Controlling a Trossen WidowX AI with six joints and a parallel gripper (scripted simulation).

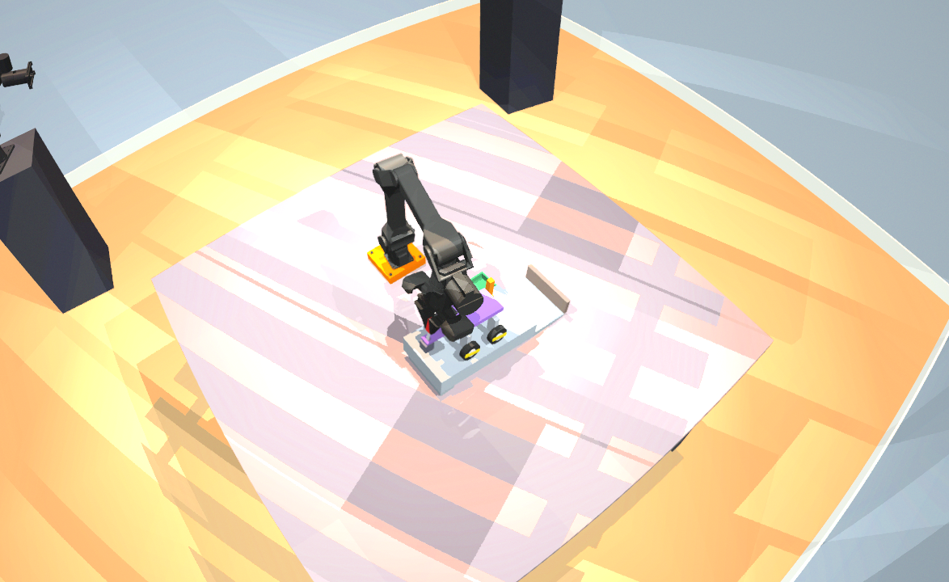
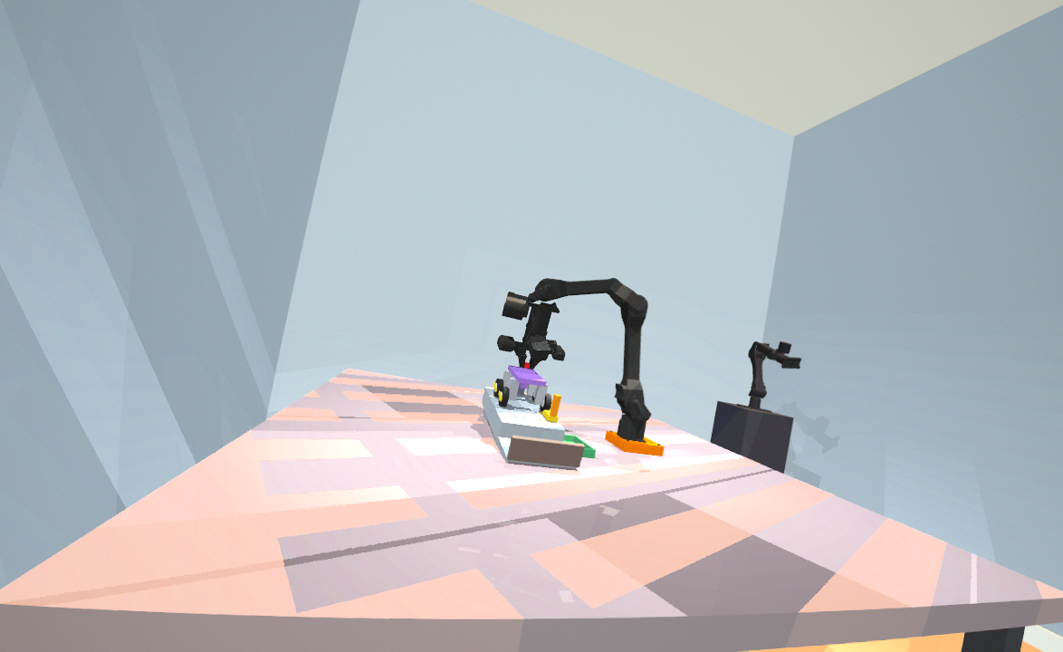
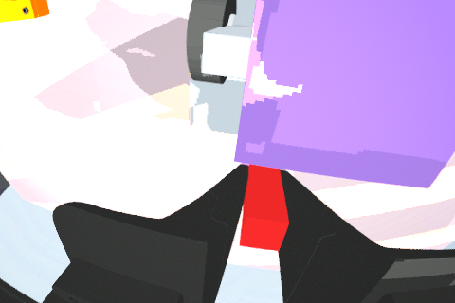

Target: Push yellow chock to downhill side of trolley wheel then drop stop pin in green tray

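My gripper tip is 120 mm past the green tray, 180 mm to the right of it and 150 mm above it. From my gripper tip the other things lie so: stop pin (right at my gripper tip); purple-decked trolley (10 mm ahead, 90 mm to the left, 30 mm below); yellow chock (60 mm behind, 170 mm to the left, 60 mm below).
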